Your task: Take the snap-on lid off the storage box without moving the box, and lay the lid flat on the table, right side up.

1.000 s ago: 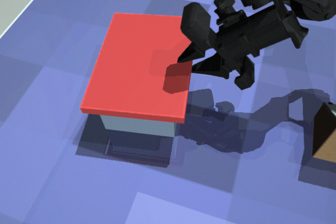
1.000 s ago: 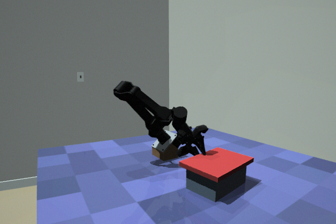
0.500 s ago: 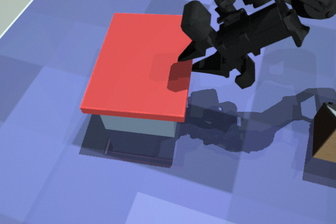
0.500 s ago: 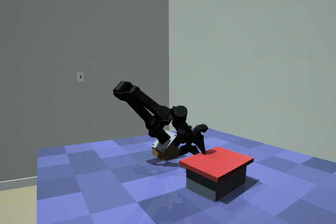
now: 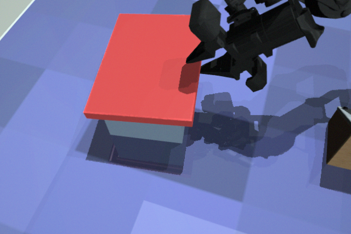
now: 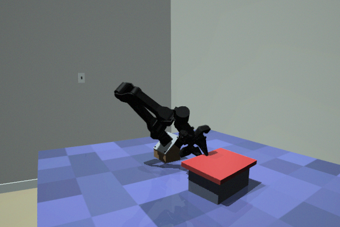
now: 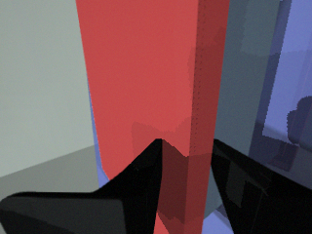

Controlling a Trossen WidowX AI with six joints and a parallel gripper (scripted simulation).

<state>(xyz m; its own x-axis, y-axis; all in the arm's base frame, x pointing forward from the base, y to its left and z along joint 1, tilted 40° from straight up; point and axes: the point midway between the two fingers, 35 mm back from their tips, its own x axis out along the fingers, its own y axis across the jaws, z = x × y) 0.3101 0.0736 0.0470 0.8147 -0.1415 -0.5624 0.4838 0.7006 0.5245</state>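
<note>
Right now the red lid is 70 mm ahead of my gripper tip and 20 mm to the left of it. Also, from my gripper tip: grey storage box 70 mm ahead, 50 mm below, 20 mm to the left.
</note>
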